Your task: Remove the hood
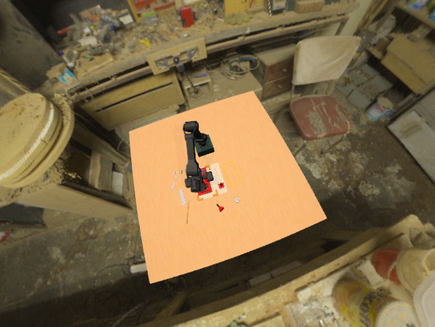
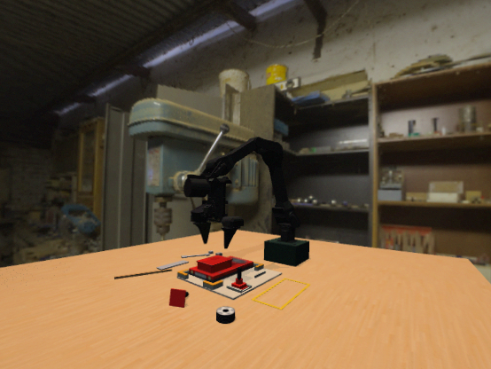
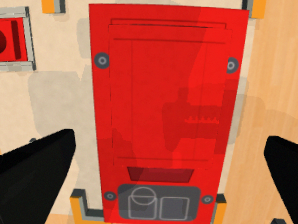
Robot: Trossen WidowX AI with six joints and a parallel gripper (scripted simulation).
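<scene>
Now: gripper tip 50 mm above the hood. Round my gripper tip: thin rod 180 mm to the right, 130 mm ahead, 90 mm below; then black wheel 200 mm ahead, 190 mm to the left, 80 mm below.
</scene>
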